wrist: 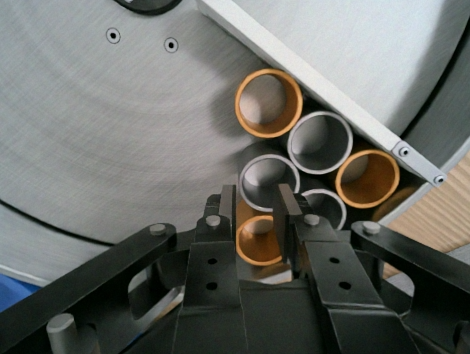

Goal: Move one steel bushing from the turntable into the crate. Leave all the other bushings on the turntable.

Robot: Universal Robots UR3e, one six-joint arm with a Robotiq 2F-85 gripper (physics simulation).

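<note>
The turntable (120, 130) is a brushed grey disc. Three steel bushings stand upright on it with open tops: one (334, 156) near the white bar, one (265, 198) near my fingertips, and one (334, 210) partly hidden behind the right finger. Three orange bushings stand around them: one (293, 107) at the top, one (384, 182) at the right, and one (264, 251) seen between the fingers. My gripper (254, 201) is open, with nothing held. Its fingertips overlap the lower part of the middle steel bushing in the view; their height over it is hard to tell. The crate cannot be made out.
A white bar (310, 77) runs diagonally across the turntable beside the bushings, ending in a bolted plate (420, 164) at the rim. Part of a dark hub (150, 6) shows at the top. Wooden table (430, 220) lies at the right. A blue surface (12, 295) shows at lower left.
</note>
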